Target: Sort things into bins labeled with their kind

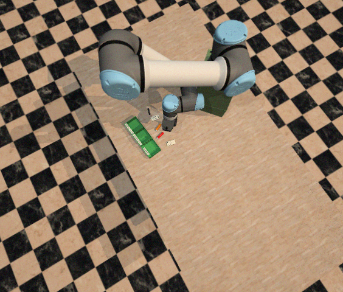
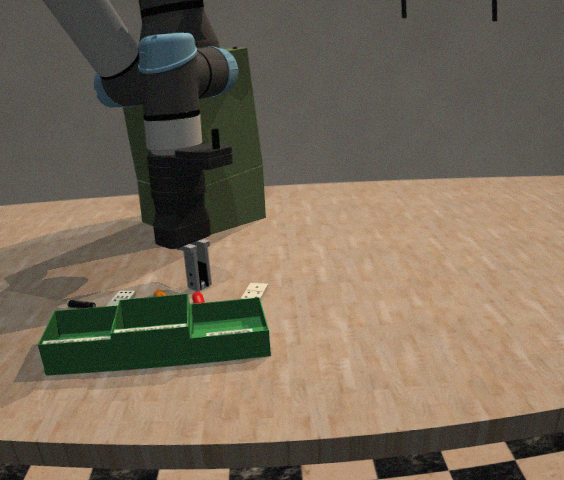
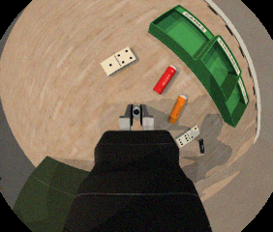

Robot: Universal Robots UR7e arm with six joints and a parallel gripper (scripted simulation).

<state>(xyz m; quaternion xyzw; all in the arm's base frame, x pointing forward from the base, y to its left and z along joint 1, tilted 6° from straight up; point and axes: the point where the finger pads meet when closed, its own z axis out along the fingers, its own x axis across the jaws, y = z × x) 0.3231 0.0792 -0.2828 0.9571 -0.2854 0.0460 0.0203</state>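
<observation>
Now: hand 60 mm short of the orange cylinder, 30 mm to the left of it and 10 mm above it. Round my hand: white nut: 20 mm below; red cylinder: 70 mm ahead, 20 mm to the left, 10 mm below; three joined green bins: 170 mm ahead, 10 mm to the right.
</observation>
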